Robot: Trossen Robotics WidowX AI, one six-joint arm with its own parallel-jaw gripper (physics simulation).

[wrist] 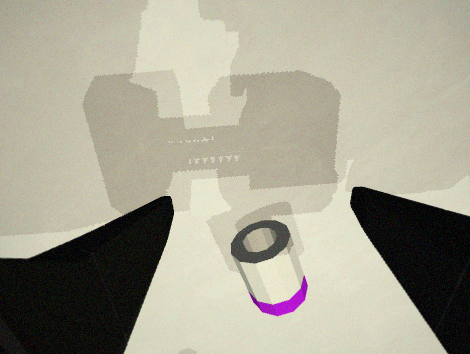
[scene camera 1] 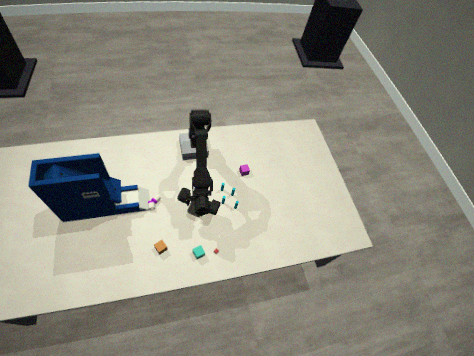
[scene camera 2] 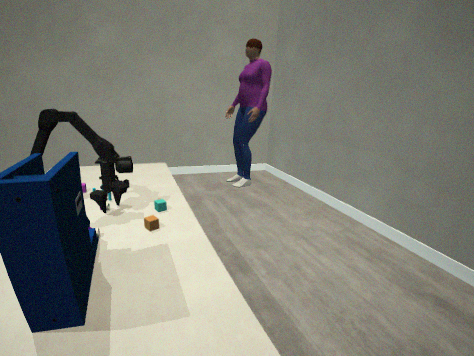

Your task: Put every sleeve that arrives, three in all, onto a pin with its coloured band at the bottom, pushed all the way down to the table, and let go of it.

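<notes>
A pale sleeve (wrist: 274, 272) with a dark ring at one end and a purple band at the other lies on its side on the table, between and below the fingers in the wrist view. My gripper (scene camera 1: 200, 206) (scene camera 2: 111, 207) (wrist: 260, 200) is open and empty above it, with a fingertip to either side. Several upright teal pins (scene camera 1: 233, 191) (scene camera 2: 109, 195) stand beside the gripper; no sleeve shows on them. More pale pieces with purple bands (scene camera 1: 153, 201) lie at the chute's mouth, too small to tell how they are turned.
A blue dispenser (scene camera 1: 75, 200) (scene camera 2: 30, 250) with a chute stands on the table (scene camera 1: 300, 200). A magenta cube (scene camera 1: 244, 170) (scene camera 2: 84, 188), an orange cube (scene camera 1: 160, 246) (scene camera 2: 151, 223), a teal cube (scene camera 1: 199, 252) (scene camera 2: 160, 205) and a small red cube (scene camera 1: 216, 251) lie around. A person (scene camera 2: 252, 100) stands beyond the table.
</notes>
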